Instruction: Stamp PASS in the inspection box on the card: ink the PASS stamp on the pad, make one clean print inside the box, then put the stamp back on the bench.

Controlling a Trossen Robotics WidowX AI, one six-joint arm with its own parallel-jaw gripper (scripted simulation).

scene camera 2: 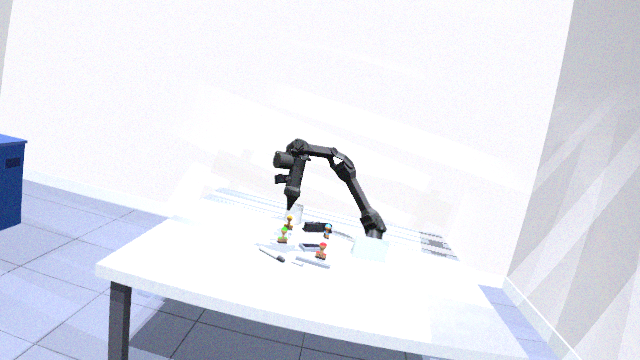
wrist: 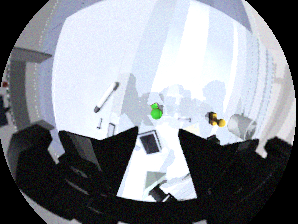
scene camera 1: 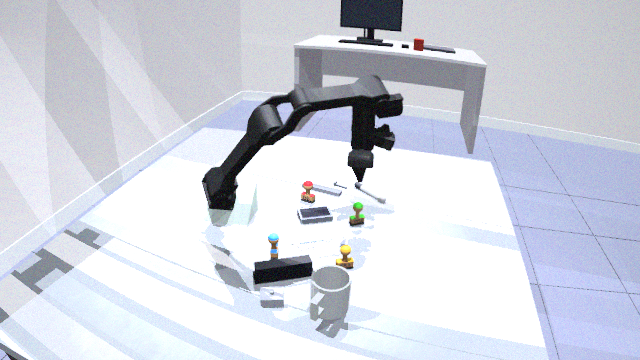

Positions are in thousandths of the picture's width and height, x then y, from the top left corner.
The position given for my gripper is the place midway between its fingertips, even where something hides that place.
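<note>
My gripper (scene camera 1: 563, 493), also visible at (wrist: 532, 583). Black block (scene camera 1: 451, 746), visible.
</note>
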